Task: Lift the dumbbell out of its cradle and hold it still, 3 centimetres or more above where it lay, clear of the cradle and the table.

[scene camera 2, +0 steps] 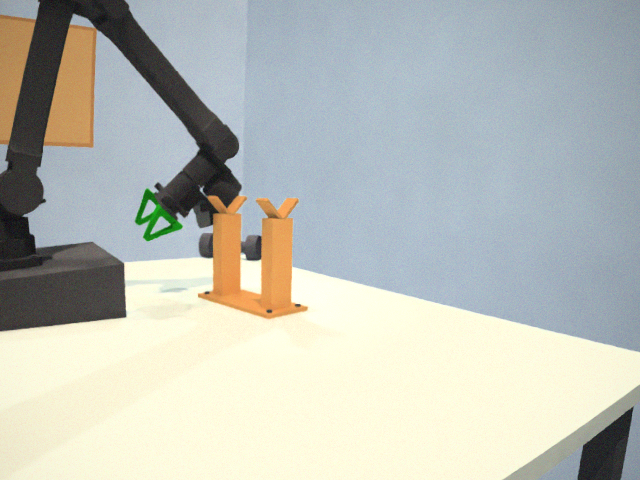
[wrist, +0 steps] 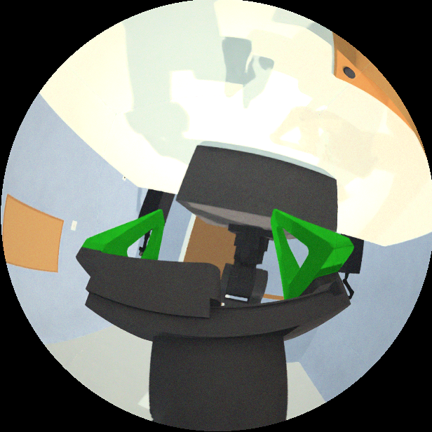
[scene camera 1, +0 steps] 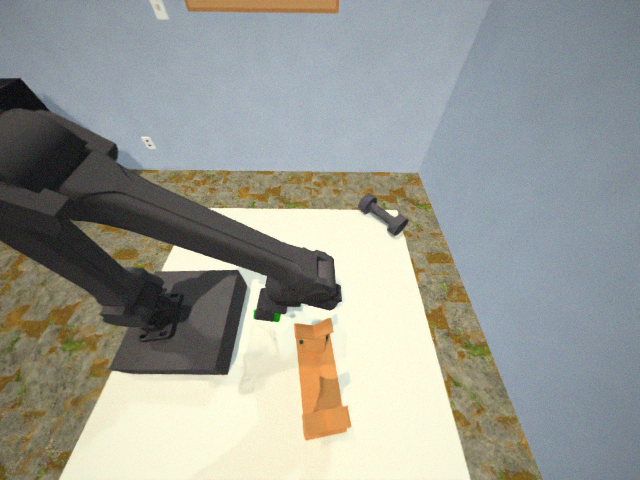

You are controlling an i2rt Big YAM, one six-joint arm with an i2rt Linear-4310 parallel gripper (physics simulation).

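Seen in the pictures: gripper, fingertip midpoint: (scene camera 2: 140, 231) (scene camera 1: 259, 292); arm's base at its link origin: (scene camera 2: 12, 263) (scene camera 1: 163, 316).
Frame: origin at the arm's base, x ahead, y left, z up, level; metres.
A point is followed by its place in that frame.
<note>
The dark grey dumbbell (scene camera 1: 381, 212) {z -0.036, x 0.712, y 0.358 m} (scene camera 2: 252, 247) {z -0.045, x 0.737, y 0.269 m} lies outside the cradle, on the white table at its far right corner in scene camera 1; in scene camera 2 it is partly hidden behind the cradle. The orange cradle (scene camera 1: 316, 372) {z -0.083, x 0.402, y -0.163 m} (scene camera 2: 277, 263) {z 0.004, x 0.400, y -0.276 m} has two posts with V-shaped tops, both empty. My gripper (scene camera 2: 143, 230) {z 0.045, x 0.266, y 0.026 m} (wrist: 217, 215) is open, its green fingers wide apart with nothing between them. It is above the table, between the arm's base and the cradle, tilted back toward the base. In scene camera 1 the arm hides most of it. The dumbbell does not show in the wrist view.
The arm's dark base block (scene camera 1: 180, 320) {z 0.003, x 0.050, y -0.016 m} (scene camera 2: 62, 289) {z -0.031, x 0.055, y -0.132 m} (wrist: 260, 177) stands left of the cradle. The cradle's posts rise near my wrist. The white table (scene camera 1: 392, 361) {z -0.091, x 0.616, y -0.157 m} (scene camera 2: 361, 403) {z -0.091, x 0.227, y -0.643 m} ends close beyond the dumbbell. Blue walls stand behind and to the right.
</note>
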